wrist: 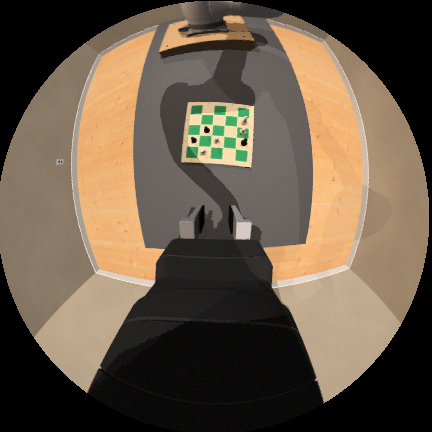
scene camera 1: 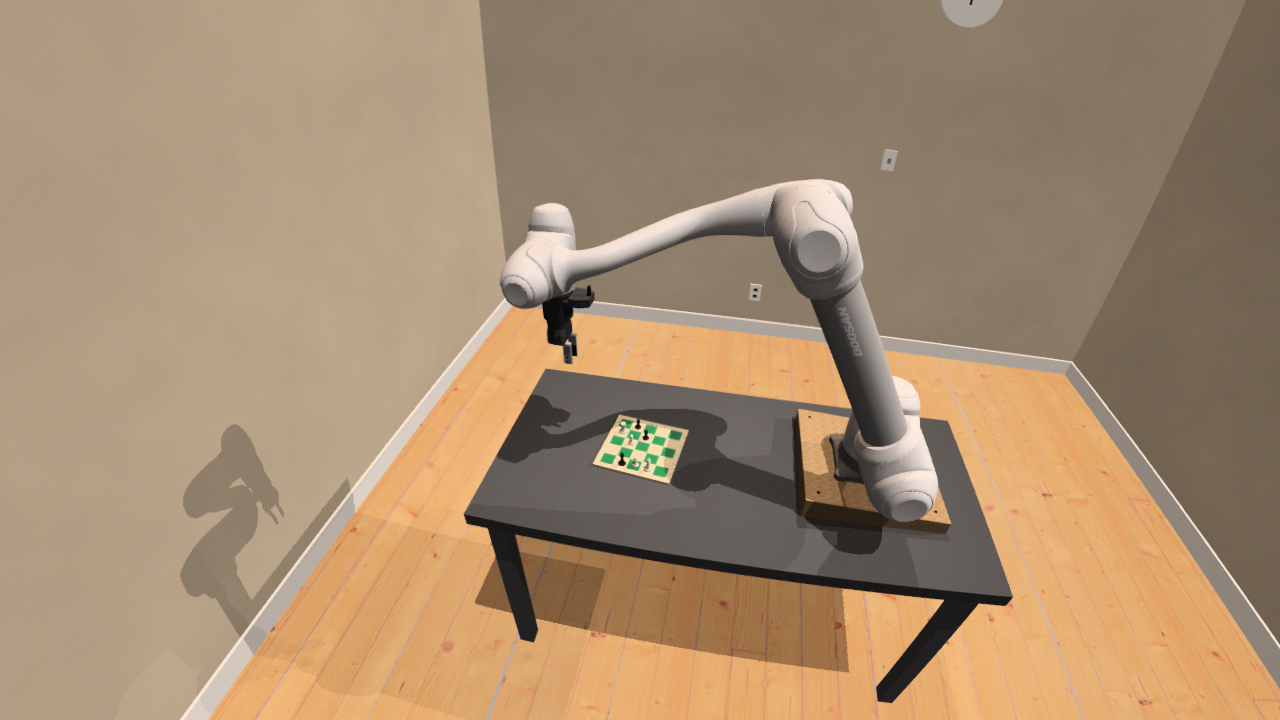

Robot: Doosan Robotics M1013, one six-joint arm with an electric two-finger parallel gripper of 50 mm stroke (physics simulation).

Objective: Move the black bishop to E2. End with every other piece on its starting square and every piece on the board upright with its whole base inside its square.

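Pixels of known places: gripper, fingertip midpoint: [wrist: 216, 213] [scene camera 1: 570, 359]; arm's base at its link origin: [wrist: 206, 27].
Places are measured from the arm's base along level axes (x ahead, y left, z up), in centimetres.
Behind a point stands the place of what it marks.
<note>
The chessboard [scene camera 1: 631, 474] @(y 13.7, x 62.7, z -3.9 cm) [wrist: 217, 163] @(y 2.2, x 73.0, z -3.8 cm) lies on the table. Three black pieces stand on it: one [scene camera 1: 622, 459] @(y 10.8, x 65.9, z -1.8 cm) [wrist: 244, 142] @(y 10.5, x 66.6, z -2.2 cm) near the front edge in the scene view, and two [scene camera 1: 637, 424] @(y -4.7, x 65.1, z -2.3 cm) [wrist: 193, 140] @(y -4.9, x 65.4, z -2.8 cm), [scene camera 1: 645, 436] @(y -0.5, x 61.8, z -2.6 cm) [wrist: 206, 130] @(y -0.9, x 62.2, z -3.0 cm) close together towards the back. They are too small to tell which is the bishop. Several white pieces, among them one [wrist: 217, 141] @(y 2.4, x 66.0, z -3.4 cm) mid-board and one [wrist: 203, 152] @(y -1.9, x 69.4, z -3.0 cm) near the gripper-side edge, also stand there. The pieces look upright; square labels are unreadable. My gripper [scene camera 1: 570, 350] @(y 2.4, x 81.8, z 23.5 cm) [wrist: 216, 213] @(y 2.4, x 81.8, z 23.5 cm) is partly open and empty, high above the table's far-left part, off the board.
The dark table [scene camera 1: 572, 510] @(y 28.9, x 74.6, z -4.3 cm) [wrist: 170, 215] @(y -14.3, x 89.4, z -4.4 cm) carries the board. My arm's base stands on a wooden block [scene camera 1: 805, 505] @(y 18.4, x 16.8, z 0.1 cm) [wrist: 172, 45] @(y -14.1, x 16.0, z 0.2 cm) at the table's other end. The arm's shadow falls across the table and part of the board. Walls stand beyond the wooden floor.
</note>
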